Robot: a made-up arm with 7 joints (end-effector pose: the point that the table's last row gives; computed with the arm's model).
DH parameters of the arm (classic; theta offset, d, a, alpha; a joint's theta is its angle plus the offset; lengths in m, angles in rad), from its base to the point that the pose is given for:
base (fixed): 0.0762 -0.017 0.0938 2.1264
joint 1: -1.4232 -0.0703 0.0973 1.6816
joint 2: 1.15 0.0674 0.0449 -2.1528
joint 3: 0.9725 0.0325 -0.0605 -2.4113
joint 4: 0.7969 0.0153 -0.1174 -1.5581
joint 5: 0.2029 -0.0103 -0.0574 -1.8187
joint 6: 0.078 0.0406 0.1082 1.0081
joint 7: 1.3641 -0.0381 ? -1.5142
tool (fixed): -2.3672 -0.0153 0 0
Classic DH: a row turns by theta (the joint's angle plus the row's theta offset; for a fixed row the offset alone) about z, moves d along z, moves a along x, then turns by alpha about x.
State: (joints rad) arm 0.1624 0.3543 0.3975 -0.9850 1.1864 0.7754 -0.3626
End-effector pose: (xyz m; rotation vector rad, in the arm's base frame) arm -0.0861 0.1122 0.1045 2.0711 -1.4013 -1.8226
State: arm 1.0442 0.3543 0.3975 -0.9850 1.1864 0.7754 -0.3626
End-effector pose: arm -0.0612 0.1919 -0.0203 -1.9090 1.4711 0.8215
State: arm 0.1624 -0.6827 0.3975 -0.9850 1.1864 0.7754 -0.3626
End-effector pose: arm -0.0876 -0.0406 -0.0271 -1.8488 0.1292 1.7822
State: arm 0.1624 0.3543 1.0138 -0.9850 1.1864 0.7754 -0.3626
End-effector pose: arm -0.1320 0.0033 0.0389 2.6366 -0.7100 -1.4919
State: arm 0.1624 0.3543 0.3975 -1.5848 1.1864 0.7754 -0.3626
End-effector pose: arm -0.1614 0.0904 0.0296 -2.4868 1.1450 1.1285
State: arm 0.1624 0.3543 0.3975 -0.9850 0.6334 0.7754 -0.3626
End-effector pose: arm -0.0859 0.1131 0.1043 2.0808 -0.6508 -1.7617
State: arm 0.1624 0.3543 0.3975 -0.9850 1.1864 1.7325 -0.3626
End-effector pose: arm -0.1222 0.2343 0.0795 1.8501 -1.2772 -0.7267
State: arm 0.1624 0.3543 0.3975 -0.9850 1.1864 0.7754 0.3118
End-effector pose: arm -0.1026 0.1231 0.1024 -2.3893 1.7751 0.9111
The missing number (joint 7, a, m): 0.0258
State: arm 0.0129 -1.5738 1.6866 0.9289 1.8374 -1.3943 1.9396
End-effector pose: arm -0.0346 0.0731 -0.2577 -0.6710 1.8312 2.0403
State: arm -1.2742 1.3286 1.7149 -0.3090 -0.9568 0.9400 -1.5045
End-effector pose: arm 0.1224 0.0917 0.2378 -1.3487 1.5659 0.6240
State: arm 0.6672 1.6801 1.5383 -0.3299 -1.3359 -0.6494 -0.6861
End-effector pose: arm -0.0502 0.1335 -0.0568 -1.2520 0.0265 -1.9888
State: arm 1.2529 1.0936 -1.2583 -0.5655 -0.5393 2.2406 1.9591
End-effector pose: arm 0.2946 0.1904 0.2010 1.6265 -1.7264 1.8723
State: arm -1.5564 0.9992 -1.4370 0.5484 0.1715 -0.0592 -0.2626
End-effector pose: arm 0.0755 0.0728 0.0044 0.9534 2.4949 0.5448
